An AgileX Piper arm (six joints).
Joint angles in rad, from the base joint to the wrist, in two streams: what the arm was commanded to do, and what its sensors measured. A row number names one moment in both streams.
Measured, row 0:
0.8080, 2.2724, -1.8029, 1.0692, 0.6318, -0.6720
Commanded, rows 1 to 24:
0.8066, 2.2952, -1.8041, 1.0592, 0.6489, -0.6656
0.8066, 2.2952, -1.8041, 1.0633, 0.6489, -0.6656
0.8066, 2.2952, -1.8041, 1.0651, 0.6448, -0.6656
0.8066, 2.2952, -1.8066, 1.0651, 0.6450, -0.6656
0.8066, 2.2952, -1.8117, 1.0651, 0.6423, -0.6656
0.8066, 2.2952, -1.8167, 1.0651, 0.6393, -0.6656
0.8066, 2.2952, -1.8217, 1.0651, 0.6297, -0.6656
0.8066, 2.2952, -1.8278, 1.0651, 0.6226, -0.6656
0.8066, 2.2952, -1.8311, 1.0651, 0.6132, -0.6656
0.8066, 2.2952, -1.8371, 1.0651, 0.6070, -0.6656
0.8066, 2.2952, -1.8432, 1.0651, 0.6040, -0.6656
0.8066, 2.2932, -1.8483, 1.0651, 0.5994, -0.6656
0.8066, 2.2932, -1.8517, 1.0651, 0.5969, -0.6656
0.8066, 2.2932, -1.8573, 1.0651, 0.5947, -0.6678
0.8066, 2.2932, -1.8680, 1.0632, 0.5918, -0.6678
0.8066, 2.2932, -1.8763, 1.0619, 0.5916, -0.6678
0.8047, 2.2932, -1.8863, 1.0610, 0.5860, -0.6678
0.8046, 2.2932, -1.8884, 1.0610, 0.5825, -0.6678
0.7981, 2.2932, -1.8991, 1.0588, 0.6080, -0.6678
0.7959, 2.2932, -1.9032, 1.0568, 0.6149, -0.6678
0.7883, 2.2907, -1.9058, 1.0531, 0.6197, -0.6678
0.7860, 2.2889, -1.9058, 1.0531, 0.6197, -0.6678
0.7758, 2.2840, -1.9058, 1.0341, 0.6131, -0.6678
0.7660, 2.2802, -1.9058, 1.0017, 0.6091, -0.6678
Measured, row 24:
0.7997, 2.2904, -1.9007, 1.0593, 0.6313, -0.6620
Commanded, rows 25 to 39:
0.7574, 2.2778, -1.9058, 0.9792, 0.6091, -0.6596
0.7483, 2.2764, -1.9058, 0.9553, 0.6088, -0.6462
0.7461, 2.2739, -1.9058, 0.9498, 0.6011, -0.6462
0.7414, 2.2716, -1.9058, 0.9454, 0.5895, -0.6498
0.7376, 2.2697, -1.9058, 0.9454, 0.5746, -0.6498
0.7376, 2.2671, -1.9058, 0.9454, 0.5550, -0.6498
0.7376, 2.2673, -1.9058, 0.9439, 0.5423, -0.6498
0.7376, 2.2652, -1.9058, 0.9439, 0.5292, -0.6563
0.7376, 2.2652, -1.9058, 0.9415, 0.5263, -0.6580
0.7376, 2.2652, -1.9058, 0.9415, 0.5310, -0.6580
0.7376, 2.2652, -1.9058, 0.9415, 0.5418, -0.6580
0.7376, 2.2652, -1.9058, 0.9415, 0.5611, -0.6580
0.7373, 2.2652, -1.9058, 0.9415, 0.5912, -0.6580
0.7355, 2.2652, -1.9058, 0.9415, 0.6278, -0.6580
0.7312, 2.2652, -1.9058, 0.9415, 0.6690, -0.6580
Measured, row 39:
0.7470, 2.2794, -1.9007, 0.9527, 0.5647, -0.6511
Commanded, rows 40 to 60:
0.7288, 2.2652, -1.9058, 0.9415, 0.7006, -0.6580
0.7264, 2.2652, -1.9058, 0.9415, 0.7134, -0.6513
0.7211, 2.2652, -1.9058, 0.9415, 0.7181, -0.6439
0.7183, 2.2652, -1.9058, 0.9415, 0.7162, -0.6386
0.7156, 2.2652, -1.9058, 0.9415, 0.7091, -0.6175
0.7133, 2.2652, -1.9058, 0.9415, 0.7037, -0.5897
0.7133, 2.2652, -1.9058, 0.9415, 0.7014, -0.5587
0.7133, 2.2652, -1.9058, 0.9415, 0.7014, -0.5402
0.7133, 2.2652, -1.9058, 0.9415, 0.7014, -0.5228
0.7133, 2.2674, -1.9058, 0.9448, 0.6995, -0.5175
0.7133, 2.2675, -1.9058, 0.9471, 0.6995, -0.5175
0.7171, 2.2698, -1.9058, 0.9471, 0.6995, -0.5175
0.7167, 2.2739, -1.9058, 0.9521, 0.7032, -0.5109
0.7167, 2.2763, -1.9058, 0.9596, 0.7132, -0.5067
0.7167, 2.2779, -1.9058, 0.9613, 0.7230, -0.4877
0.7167, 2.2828, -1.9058, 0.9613, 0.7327, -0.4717
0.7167, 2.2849, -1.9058, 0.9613, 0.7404, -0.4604
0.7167, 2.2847, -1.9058, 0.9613, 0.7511, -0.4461
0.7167, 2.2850, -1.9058, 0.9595, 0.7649, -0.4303
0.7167, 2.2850, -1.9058, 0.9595, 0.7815, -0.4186
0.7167, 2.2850, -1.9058, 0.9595, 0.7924, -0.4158
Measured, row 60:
0.7266, 2.2806, -1.9024, 0.9558, 0.7357, -0.4591
